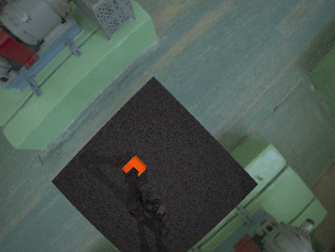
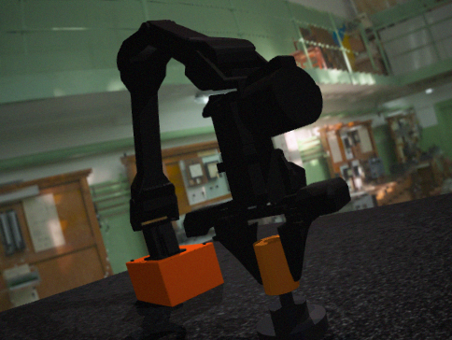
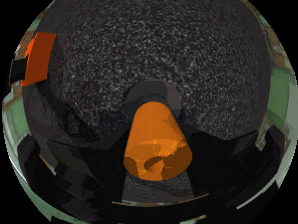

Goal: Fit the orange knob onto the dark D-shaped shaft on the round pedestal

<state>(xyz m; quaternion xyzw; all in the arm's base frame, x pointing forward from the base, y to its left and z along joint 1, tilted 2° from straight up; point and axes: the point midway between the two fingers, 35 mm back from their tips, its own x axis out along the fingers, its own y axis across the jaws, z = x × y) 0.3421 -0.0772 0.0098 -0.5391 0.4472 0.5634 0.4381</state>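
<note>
The orange knob is 2 cm above my gripper tip. Also, from my gripper tip: dark shaft pedestal (4 cm below).
</note>
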